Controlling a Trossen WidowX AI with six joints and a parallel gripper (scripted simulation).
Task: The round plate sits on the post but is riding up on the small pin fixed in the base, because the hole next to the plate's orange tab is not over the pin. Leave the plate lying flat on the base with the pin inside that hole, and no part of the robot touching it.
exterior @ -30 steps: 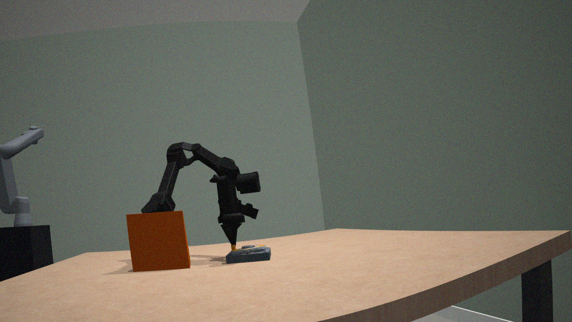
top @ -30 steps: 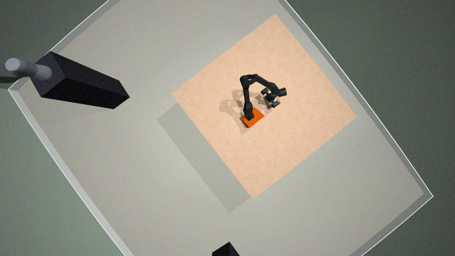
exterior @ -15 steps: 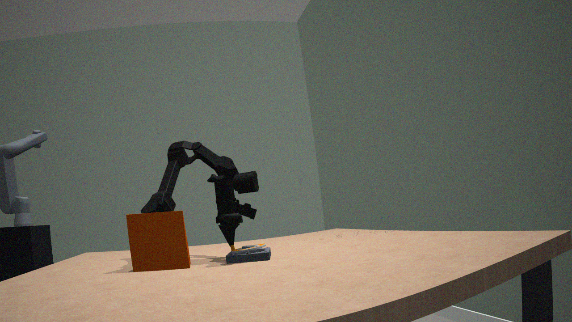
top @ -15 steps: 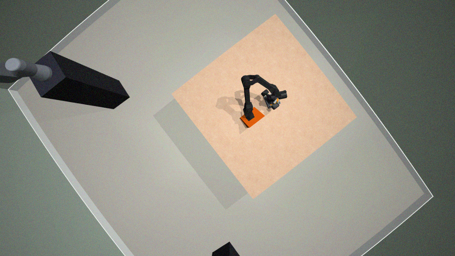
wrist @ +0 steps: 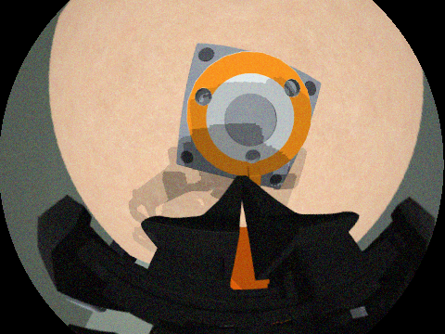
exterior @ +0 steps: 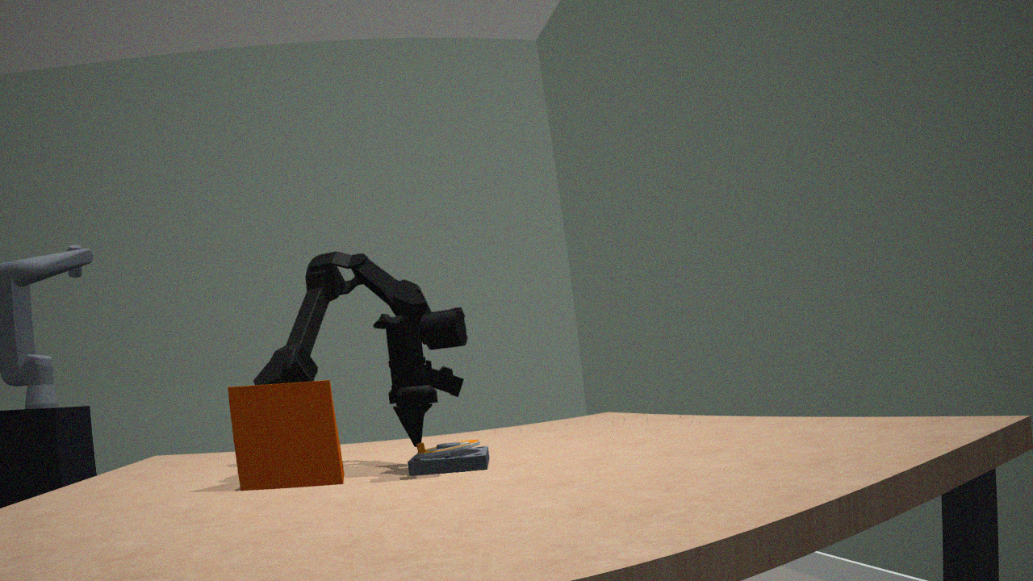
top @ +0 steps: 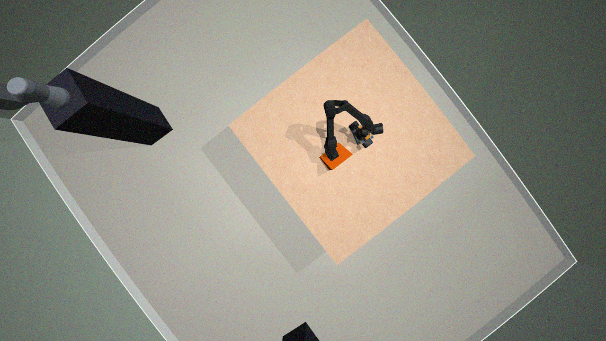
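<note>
Right now the round plate is 30 mm ahead of my gripper tip and 10 mm to the right of it. Also, from my gripper tip: square grey base: 50 mm ahead, 20 mm below.
</note>
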